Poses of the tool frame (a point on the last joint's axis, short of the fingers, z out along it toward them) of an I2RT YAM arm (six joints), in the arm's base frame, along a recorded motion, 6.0 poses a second.
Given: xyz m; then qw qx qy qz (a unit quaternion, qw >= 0).
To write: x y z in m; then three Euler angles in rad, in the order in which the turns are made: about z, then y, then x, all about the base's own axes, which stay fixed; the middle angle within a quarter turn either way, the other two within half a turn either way. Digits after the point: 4 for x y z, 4 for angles.
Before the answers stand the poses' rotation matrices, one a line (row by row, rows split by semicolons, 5 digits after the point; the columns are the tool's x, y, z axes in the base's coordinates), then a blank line. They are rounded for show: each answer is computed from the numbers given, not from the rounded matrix.
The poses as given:
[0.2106, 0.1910, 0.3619, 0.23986, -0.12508, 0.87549, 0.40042]
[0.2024, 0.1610, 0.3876, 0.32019, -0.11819, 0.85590, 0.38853]
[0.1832, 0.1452, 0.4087, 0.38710, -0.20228, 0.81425, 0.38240]
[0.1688, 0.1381, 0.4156, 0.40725, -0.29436, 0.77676, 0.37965]
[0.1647, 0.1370, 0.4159, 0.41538, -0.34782, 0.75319, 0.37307]
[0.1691, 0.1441, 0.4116, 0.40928, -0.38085, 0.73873, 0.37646]
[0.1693, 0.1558, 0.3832, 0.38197, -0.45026, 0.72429, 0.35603]
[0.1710, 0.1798, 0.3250, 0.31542, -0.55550, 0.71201, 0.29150]
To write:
-0.85364 -0.41110 0.31982; -0.02692 0.64804 0.76113; -0.52016 0.64113 -0.56426
-0.76702 -0.45112 0.45626; 0.04649 0.67015 0.74076; -0.63993 0.58939 -0.49305
-0.61847 -0.62547 0.47569; -0.03336 0.62570 0.77935; -0.78510 0.46613 -0.40785
-0.49499 -0.76653 0.40917; -0.14807 0.53843 0.82956; -0.85619 0.35004 -0.38002
-0.41296 -0.83388 0.36620; -0.21402 0.47968 0.85094; -0.88525 0.27303 -0.37655
-0.37489 -0.87084 0.31794; -0.25454 0.42646 0.86795; -0.89144 0.24446 -0.38154
-0.30272 -0.92423 0.23270; -0.38026 0.34101 0.85972; -0.87394 0.17177 -0.45468
-0.18386 -0.97493 0.12531; -0.60715 0.21290 0.76553; -0.77302 0.06467 -0.63108

[0.2106, 0.1910, 0.3619, 2.6928, 0.3255, -2.2087]
[0.2024, 0.1610, 0.3876, 2.6099, 0.4738, -2.1581]
[0.1832, 0.1452, 0.4087, 2.3506, 0.4957, -2.0529]
[0.1688, 0.1381, 0.4156, 2.1442, 0.4215, -2.0004]
[0.1647, 0.1370, 0.4159, 2.0306, 0.3749, -1.9874]
[0.1691, 0.1441, 0.4116, 1.9773, 0.3236, -1.9850]
[0.1693, 0.1558, 0.3832, 1.8873, 0.2349, -2.0573]
[0.1710, 0.1798, 0.3250, 1.7572, 0.1256, -2.2602]

